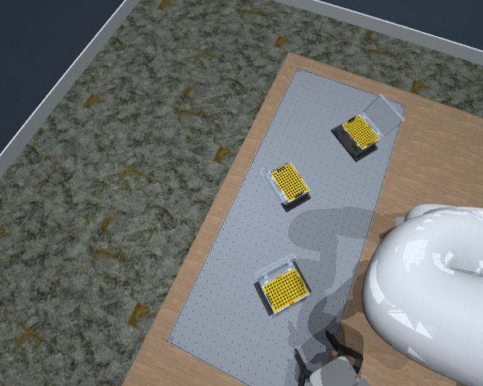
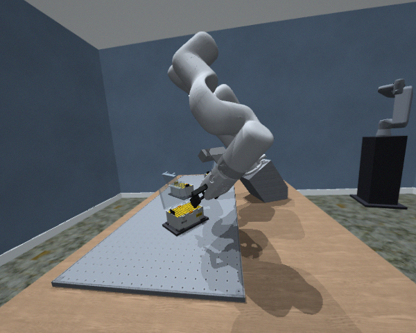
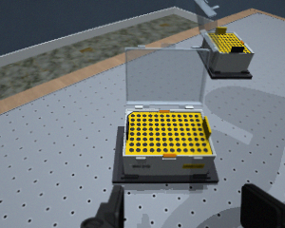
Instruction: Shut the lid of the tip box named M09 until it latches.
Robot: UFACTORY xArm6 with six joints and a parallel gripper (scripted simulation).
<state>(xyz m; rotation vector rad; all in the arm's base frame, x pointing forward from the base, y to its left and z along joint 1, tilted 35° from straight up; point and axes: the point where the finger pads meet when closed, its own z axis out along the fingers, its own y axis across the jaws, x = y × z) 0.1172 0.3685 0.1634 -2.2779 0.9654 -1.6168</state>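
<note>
Right now my hand is 170 mm short of the clear lid, 100 mm to the left of it and 30 mm above it. Round my hand: tip box: 130 mm ahead, 70 mm to the right, 70 mm below.
</note>
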